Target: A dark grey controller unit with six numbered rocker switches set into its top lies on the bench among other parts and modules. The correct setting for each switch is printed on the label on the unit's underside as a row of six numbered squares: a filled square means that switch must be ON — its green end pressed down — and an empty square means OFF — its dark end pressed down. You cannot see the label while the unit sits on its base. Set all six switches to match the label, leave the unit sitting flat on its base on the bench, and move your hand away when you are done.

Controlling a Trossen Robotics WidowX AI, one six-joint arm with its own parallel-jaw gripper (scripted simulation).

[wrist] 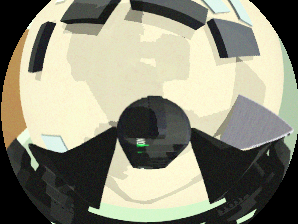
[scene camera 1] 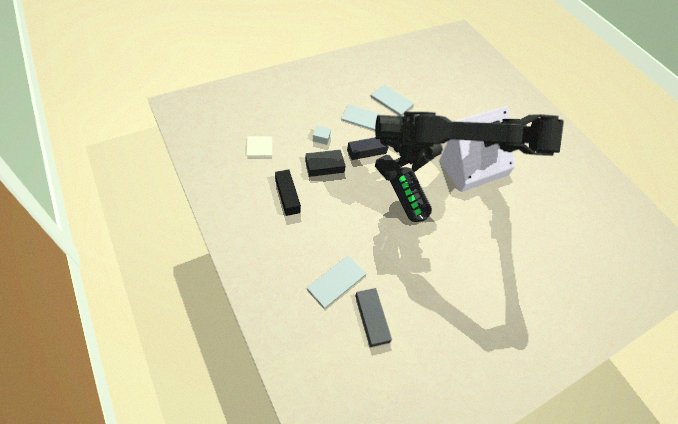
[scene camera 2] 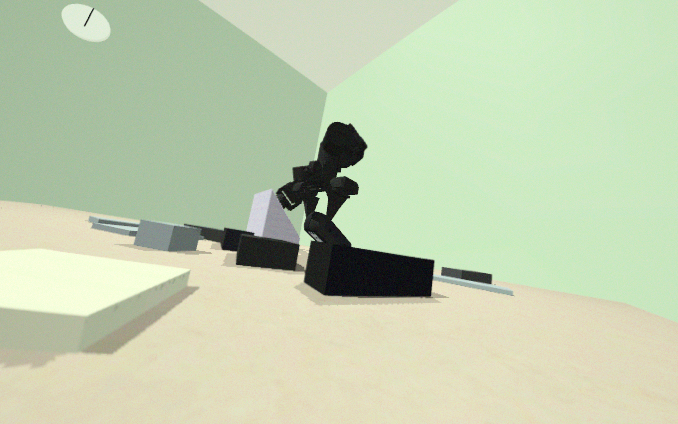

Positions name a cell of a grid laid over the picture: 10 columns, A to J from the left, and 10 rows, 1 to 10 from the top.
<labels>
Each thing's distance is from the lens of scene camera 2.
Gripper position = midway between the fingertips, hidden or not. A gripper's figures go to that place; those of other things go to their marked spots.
my gripper (scene camera 2: E6): 51 cm
cream tile (scene camera 2: A8): 9 cm
</labels>
